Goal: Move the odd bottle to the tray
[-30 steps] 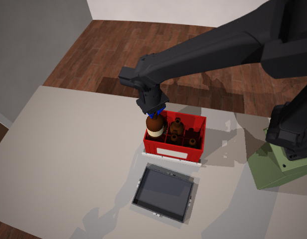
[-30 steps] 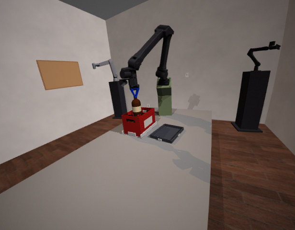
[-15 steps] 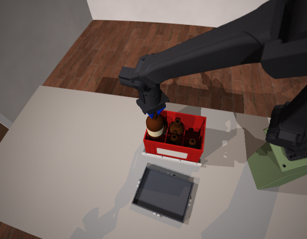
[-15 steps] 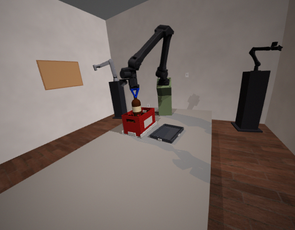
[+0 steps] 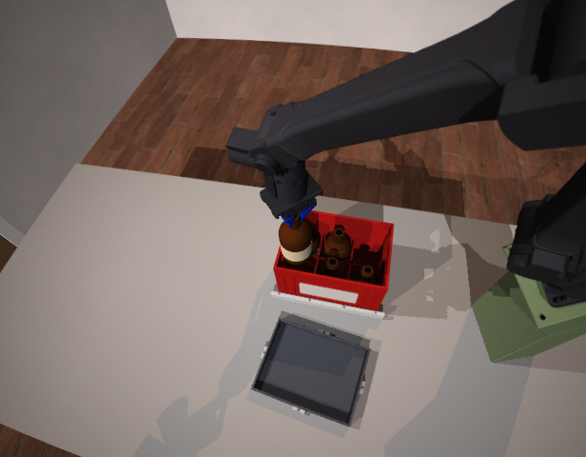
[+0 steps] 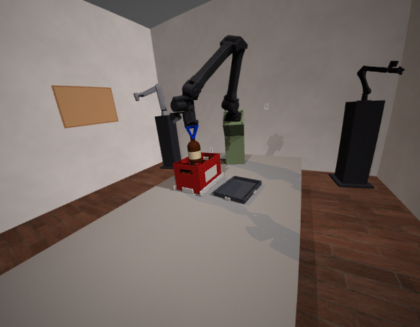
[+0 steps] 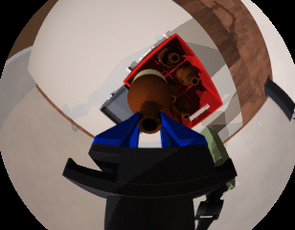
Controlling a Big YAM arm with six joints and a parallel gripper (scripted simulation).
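Right now the brown bottle is 6 cm below my hand. The rest, counted from my hand: dark grey tray (32 cm below, 24 cm to the left, 4 cm behind); then crate (25 cm below, 9 cm behind, 3 cm to the right).
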